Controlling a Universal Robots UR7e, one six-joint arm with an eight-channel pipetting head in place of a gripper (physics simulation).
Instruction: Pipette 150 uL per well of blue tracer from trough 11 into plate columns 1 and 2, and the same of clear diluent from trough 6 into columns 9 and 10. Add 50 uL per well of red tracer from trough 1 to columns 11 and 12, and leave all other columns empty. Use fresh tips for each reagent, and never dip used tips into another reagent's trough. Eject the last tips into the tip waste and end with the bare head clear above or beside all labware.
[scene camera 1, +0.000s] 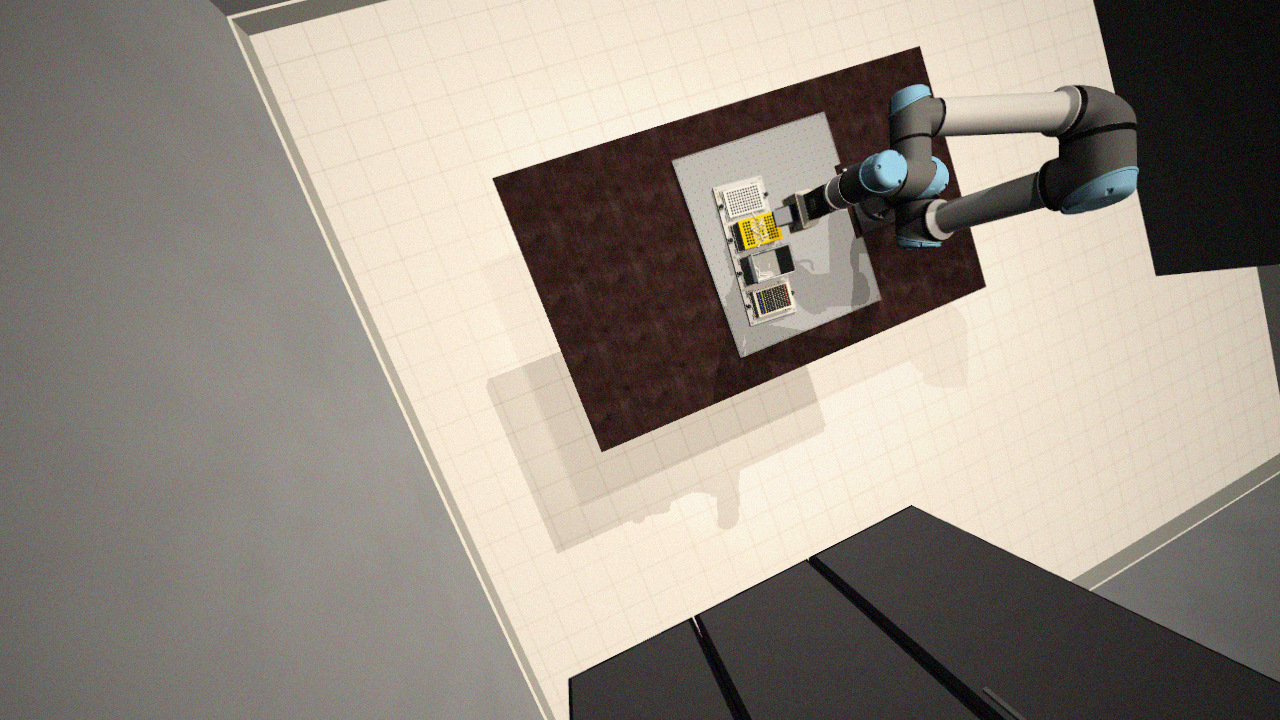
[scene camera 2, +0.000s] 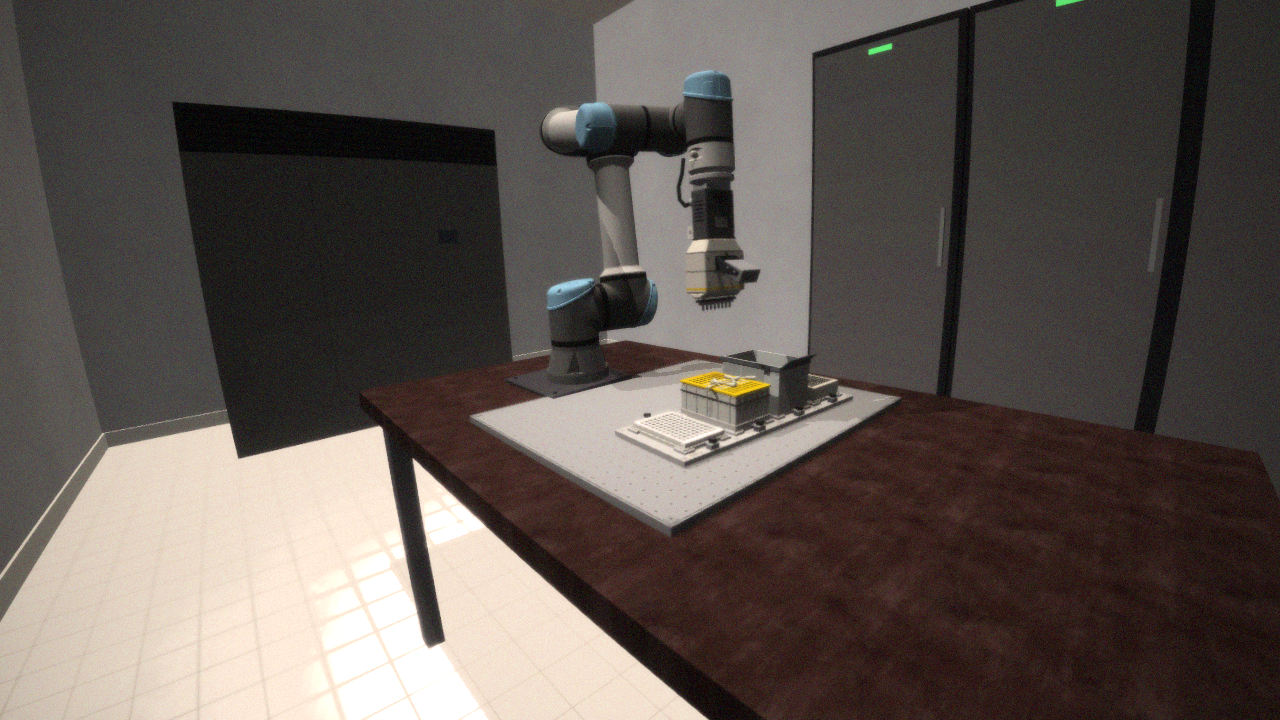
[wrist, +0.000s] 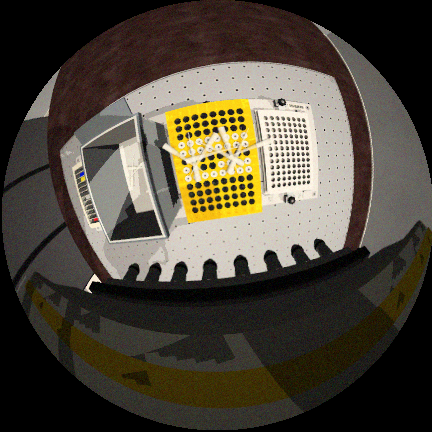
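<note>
The bare pipetting head (scene camera 1: 799, 212) (scene camera 2: 716, 305) (wrist: 225, 272) hangs high on the near side of the labware, its eight short black nozzles without tips. The yellow tip rack (scene camera 1: 744, 234) (scene camera 2: 747, 388) (wrist: 255, 200) has white tips seated in its middle rows and dark empty holes at both ends. Several loose tips (scene camera 2: 729, 382) (wrist: 227, 155) lie crossed on top; one reaches over the plate's edge. The white well plate (scene camera 1: 742, 198) (scene camera 2: 677, 428) (wrist: 287, 150) shows dark wells; liquid cannot be read. The trough reservoir (scene camera 1: 772, 300) (scene camera 2: 821, 385) (wrist: 86, 195) shows blue and red spots at opposite ends.
The grey tip waste bin (scene camera 1: 767, 265) (scene camera 2: 787, 383) (wrist: 137, 239) stands between the rack and the reservoir, with tall walls and pale slender shapes inside. The labware stands in a row on a perforated grey board (scene camera 1: 805, 147) (scene camera 2: 572, 447) (wrist: 240, 75), on a dark table (scene camera 1: 590, 268) (scene camera 2: 984, 528).
</note>
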